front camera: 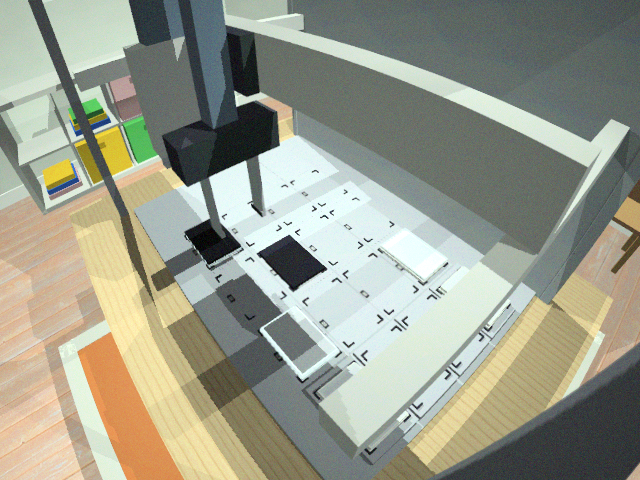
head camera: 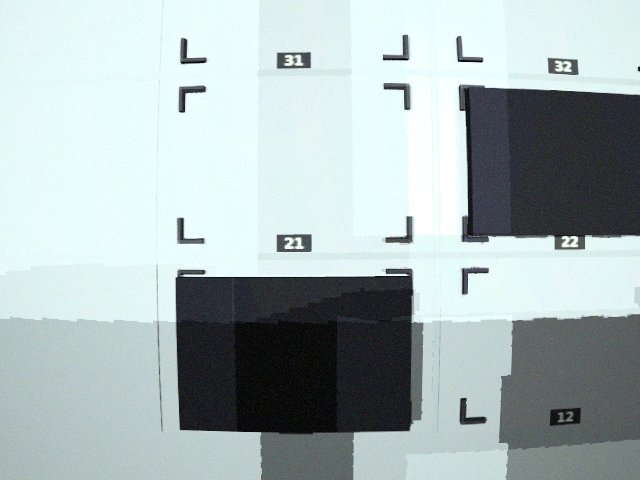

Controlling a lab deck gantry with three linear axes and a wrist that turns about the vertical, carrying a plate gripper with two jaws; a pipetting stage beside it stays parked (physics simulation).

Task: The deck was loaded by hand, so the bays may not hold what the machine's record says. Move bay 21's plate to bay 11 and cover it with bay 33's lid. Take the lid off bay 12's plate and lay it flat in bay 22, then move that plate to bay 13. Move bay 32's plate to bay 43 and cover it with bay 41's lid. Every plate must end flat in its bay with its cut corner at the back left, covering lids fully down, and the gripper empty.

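Pixels of known places: gripper, fingertip midpoint: [front camera: 239, 221]; robot's base, link origin: [front camera: 185, 236] [head camera: 188, 418].
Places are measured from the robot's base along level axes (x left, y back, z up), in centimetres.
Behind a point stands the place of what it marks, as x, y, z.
A dark covered plate [front camera: 204, 248] {1.5, -8.3, 1.6} [head camera: 289, 361] {4.1, -6.2, 1.7} sits in bay 11, and its lid looks level. A black lid [front camera: 292, 262] {14.7, -23.7, 0.8} [head camera: 573, 165] {14.8, -22.6, 0.8} lies flat in bay 22. A plate with a pale rim [front camera: 315, 356] {4.4, -43.9, 1.4} sits uncovered in bay 13 at the front of the deck. A white covered plate [front camera: 413, 254] {35.7, -39.5, 1.7} sits in bay 43, and its lid looks level. My gripper [front camera: 243, 225] {6.0, -21.0, 16.0} hangs over the left end of the deck near bays 11 and 21. Its jaws are wide apart with nothing between them. The jaws do not show in the head view. Cut corners are too small or hidden to tell.
Bay corner brackets and number labels stand up around the bays. A thick pale beam [front camera: 413, 351] {-2.6, -61.8, 40.0} crosses the right end of the deck and partly hides pale pieces there. The long gantry rail [front camera: 413, 118] runs along the back. A thin dark post [front camera: 93, 139] {-9.8, 20.7, 22.9} crosses the left foreground.
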